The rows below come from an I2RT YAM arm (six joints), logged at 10 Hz.
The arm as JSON. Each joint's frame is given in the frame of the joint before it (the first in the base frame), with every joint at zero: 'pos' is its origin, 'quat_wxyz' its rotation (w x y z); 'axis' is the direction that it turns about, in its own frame. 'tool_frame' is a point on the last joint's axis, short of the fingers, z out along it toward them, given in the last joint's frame.
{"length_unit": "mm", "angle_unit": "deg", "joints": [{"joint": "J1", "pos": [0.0, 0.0, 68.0], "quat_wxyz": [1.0, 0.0, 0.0, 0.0], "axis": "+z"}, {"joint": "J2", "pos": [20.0, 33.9, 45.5], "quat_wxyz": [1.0, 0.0, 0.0, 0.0], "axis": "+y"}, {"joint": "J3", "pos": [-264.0, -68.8, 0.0], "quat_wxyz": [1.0, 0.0, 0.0, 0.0], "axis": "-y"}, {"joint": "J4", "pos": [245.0, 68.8, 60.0], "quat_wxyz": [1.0, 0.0, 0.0, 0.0], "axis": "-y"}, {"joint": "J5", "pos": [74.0, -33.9, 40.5], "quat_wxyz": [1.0, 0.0, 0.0, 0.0], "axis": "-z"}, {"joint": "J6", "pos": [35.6, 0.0, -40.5], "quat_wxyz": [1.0, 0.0, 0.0, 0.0], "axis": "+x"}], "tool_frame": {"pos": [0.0, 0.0, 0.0], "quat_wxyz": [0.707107, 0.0, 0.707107, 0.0]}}
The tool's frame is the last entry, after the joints.
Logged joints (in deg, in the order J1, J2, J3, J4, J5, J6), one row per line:
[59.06 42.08 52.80 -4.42 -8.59 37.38]
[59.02 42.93 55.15 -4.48 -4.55 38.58]
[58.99 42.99 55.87 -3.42 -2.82 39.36]
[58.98 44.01 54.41 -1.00 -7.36 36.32]
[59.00 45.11 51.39 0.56 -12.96 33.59]
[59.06 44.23 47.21 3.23 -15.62 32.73]
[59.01 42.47 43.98 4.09 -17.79 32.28]
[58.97 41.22 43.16 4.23 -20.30 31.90]
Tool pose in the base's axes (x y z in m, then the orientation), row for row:
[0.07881 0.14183 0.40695 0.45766 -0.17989 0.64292 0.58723]
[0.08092 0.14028 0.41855 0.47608 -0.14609 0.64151 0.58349]
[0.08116 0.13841 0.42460 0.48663 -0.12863 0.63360 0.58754]
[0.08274 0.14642 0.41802 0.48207 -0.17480 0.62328 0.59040]
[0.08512 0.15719 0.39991 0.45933 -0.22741 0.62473 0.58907]
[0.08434 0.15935 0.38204 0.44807 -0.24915 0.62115 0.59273]
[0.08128 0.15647 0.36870 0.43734 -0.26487 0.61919 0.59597]
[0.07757 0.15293 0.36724 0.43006 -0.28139 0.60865 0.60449]
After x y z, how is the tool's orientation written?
As a quaternion, w x y z.
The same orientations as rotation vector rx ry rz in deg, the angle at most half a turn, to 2 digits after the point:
[-25.40 90.77 82.91]
[-20.46 89.83 81.71]
[-17.93 88.31 81.89]
[-24.41 87.05 82.45]
[-32.08 88.13 83.10]
[-35.33 88.07 84.04]
[-37.74 88.22 84.91]
[-40.23 87.01 86.41]

